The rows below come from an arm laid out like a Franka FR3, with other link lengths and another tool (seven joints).
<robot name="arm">
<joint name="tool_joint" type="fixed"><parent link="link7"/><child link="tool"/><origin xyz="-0.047 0.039 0.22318" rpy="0 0.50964 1.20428"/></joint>
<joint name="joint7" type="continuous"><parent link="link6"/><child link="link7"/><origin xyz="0.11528 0 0" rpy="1.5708 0 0"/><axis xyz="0 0 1"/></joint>
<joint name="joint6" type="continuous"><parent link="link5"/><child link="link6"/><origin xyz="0 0 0" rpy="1.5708 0 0"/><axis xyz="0 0 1"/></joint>
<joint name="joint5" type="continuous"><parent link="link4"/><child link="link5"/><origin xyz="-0.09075 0.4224 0" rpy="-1.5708 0 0"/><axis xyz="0 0 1"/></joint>
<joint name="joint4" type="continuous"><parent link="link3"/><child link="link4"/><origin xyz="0.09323 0 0" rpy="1.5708 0 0"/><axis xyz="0 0 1"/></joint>
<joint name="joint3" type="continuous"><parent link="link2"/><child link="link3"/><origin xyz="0 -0.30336 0" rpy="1.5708 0 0"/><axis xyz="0 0 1"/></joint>
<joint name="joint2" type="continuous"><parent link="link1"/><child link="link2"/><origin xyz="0 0 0" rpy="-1.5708 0 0"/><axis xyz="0 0 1"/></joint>
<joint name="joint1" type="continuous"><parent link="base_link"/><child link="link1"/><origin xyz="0 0 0.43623"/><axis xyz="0 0 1"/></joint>
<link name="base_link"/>
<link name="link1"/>
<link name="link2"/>
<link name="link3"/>
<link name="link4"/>
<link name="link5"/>
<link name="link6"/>
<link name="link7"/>
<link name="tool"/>
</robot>
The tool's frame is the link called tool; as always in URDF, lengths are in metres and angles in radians. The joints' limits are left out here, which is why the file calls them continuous.
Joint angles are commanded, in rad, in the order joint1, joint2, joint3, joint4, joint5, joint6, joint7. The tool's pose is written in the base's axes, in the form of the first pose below.
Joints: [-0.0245 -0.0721 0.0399 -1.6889 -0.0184 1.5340 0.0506]
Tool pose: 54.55 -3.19 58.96 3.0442 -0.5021 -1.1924
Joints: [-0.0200 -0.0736 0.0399 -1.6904 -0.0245 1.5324 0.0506]
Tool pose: 54.49 -3.09 58.99 3.0400 -0.5073 -1.1856
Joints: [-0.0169 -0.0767 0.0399 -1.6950 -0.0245 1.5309 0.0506]
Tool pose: 54.34 -2.92 58.94 3.0367 -0.5063 -1.1810
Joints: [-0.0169 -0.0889 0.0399 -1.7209 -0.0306 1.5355 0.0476]
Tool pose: 53.87 -3.08 58.42 3.0243 -0.5088 -1.1716
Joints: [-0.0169 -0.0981 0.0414 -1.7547 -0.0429 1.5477 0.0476]
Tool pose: 53.46 -3.28 57.43 3.0056 -0.5160 -1.1596
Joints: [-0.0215 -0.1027 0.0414 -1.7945 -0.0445 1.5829 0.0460]
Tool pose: 53.48 -3.56 55.96 3.0048 -0.5173 -1.1606
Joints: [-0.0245 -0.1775 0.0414 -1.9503 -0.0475 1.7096 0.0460]
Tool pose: 52.36 -3.76 53.07 3.0515 -0.5390 -1.1811
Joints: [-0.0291 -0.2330 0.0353 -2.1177 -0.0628 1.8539 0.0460]
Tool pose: 51.12 -4.59 48.66 3.0808 -0.5633 -1.1956
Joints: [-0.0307 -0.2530 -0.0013 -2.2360 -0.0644 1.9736 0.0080]
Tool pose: 50.29 -6.61 44.60 3.1061 -0.5608 -1.2006
